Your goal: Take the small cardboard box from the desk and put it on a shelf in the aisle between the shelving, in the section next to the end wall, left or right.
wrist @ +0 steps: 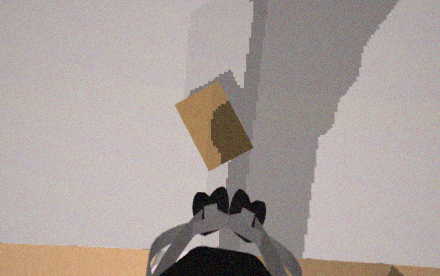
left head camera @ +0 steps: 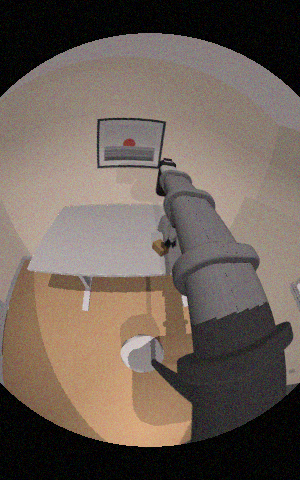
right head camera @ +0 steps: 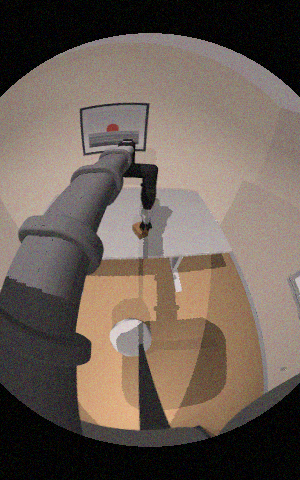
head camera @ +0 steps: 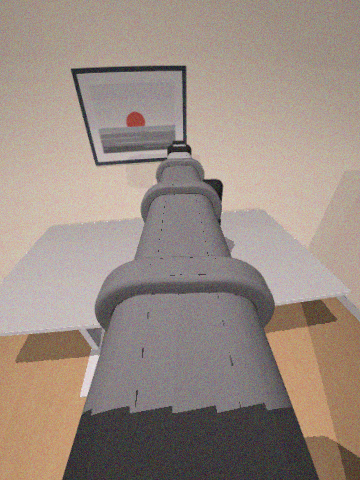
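Pixels of known places: gripper, fingertip midpoint: (wrist: 229, 203) (left head camera: 169, 246) (right head camera: 145, 229); robot's base at its link origin: (left head camera: 141, 352) (right head camera: 131, 336).
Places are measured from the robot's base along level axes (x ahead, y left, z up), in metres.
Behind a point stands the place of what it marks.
The small cardboard box (left head camera: 159, 247) {x 0.618, y -0.048, z 0.973 m} (right head camera: 138, 230) {x 0.615, y -0.051, z 0.973 m} (wrist: 205, 125) {x 0.644, y -0.047, z 0.973 m} lies on the white desk (head camera: 45, 275) {x 0.674, y 0.647, z 0.923 m} (left head camera: 100, 240) {x 0.690, y 0.334, z 0.923 m} (right head camera: 195, 225) {x 0.749, y -0.452, z 0.922 m} (wrist: 75, 150) {x 0.586, y 0.137, z 0.923 m}, turned at an angle, partly in shadow. My gripper (left head camera: 170, 243) {x 0.570, y -0.087, z 1.034 m} (right head camera: 145, 226) {x 0.570, y -0.087, z 1.034 m} (wrist: 229, 203) {x 0.570, y -0.087, z 1.034 m} is shut, its black fingertips nearly touching with nothing between them. In the wrist view the fingertips are below the box in the picture, apart from its near corner. In both side head views they appear just right of the box. In the head camera view the arm hides the box and the fingers. The shelving does not show.
A framed picture with a red disc (head camera: 135, 120) {x 1.244, y 0.232, z 1.501 m} (left head camera: 129, 143) {x 1.246, y 0.225, z 1.493 m} (right head camera: 112, 128) {x 1.245, y 0.228, z 1.494 m} hangs on the wall behind the desk. A round white object (left head camera: 134, 344) {x 0.091, y 0.072, z 0.187 m} (right head camera: 120, 334) {x 0.021, y 0.092, z 0.187 m} is on the wooden floor in front of the desk. The arm (head camera: 185, 330) {x 0.132, y 0.000, z 1.460 m} (left head camera: 220, 285) {x 0.130, y 0.020, z 1.459 m} (right head camera: 50, 260) {x 0.130, y -0.021, z 1.459 m} extends over the desk.
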